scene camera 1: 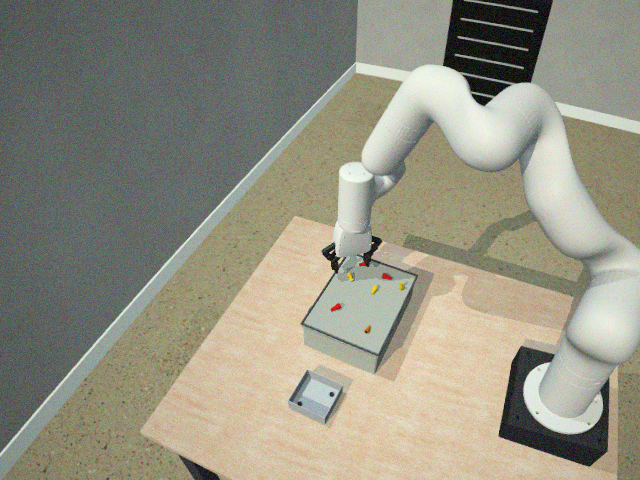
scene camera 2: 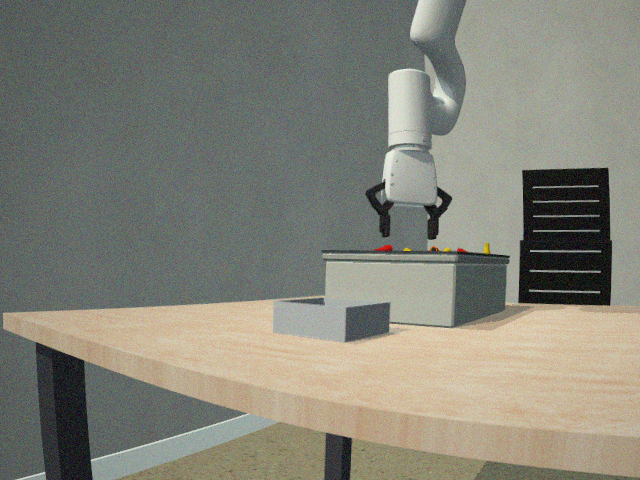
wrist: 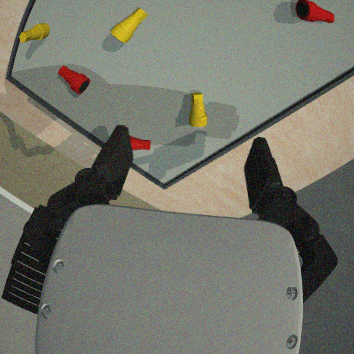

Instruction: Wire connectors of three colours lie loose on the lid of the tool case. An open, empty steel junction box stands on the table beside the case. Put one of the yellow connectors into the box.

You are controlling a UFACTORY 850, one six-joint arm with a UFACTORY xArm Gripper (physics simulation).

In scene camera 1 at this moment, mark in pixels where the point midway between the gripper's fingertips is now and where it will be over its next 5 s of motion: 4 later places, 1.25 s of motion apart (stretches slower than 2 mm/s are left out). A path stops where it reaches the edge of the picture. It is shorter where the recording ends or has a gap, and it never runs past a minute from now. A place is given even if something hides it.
The gripper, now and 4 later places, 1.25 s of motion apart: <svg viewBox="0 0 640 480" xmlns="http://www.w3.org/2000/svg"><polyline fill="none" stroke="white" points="350,266 349,273 350,266 340,321 320,364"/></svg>
